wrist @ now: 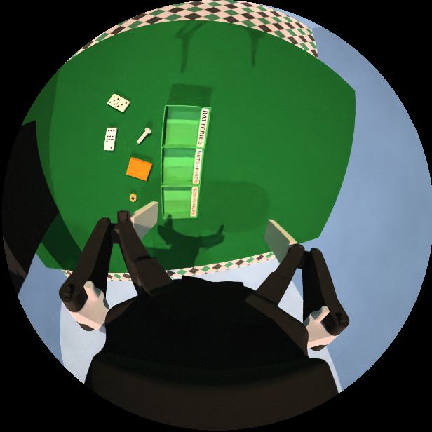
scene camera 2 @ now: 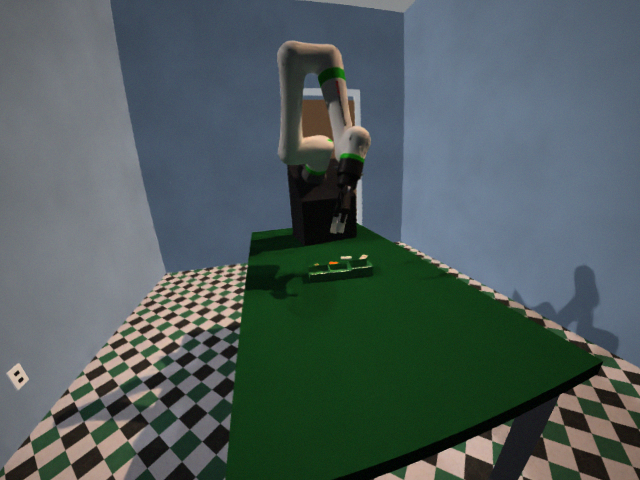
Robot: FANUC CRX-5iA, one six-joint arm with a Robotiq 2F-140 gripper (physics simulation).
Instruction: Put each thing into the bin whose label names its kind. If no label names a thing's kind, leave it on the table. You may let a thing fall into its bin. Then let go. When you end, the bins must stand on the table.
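Pixels of known places: gripper, fingertip midpoint: [scene camera 2: 335, 232]; arm's base, link origin: [scene camera 2: 313, 175].
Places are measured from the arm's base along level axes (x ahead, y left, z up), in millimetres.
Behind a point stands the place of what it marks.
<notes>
Three joined green bins stand on the table, labelled BATTERIES [wrist: 183, 127], NUTS+BOLTS [wrist: 181, 167] and STATIONERY [wrist: 180, 202] in the wrist view; no things show inside them. Beside them lie a white bolt [wrist: 144, 135], an orange square block or pad [wrist: 139, 169] [scene camera 2: 333, 263] {z -371, x 467, y -70 mm}, a small brass nut [wrist: 133, 198] and two white dominoes, one tilted [wrist: 118, 102] and one upright in the view [wrist: 110, 139]. My gripper [wrist: 211, 220] [scene camera 2: 338, 224] {z -192, x 598, y -102 mm} is open and empty, high above the table, behind the bins in the scene view.
The green table [scene camera 2: 351, 351] {z -379, x 975, y -216 mm} [wrist: 280, 125] carries all of these. A black block [scene camera 2: 325, 219] {z -242, x 139, y 12 mm} stands at its back end, near the arm's base. The bin row's divider walls and rims stand up from the table between the loose things and the table's longer stretch.
</notes>
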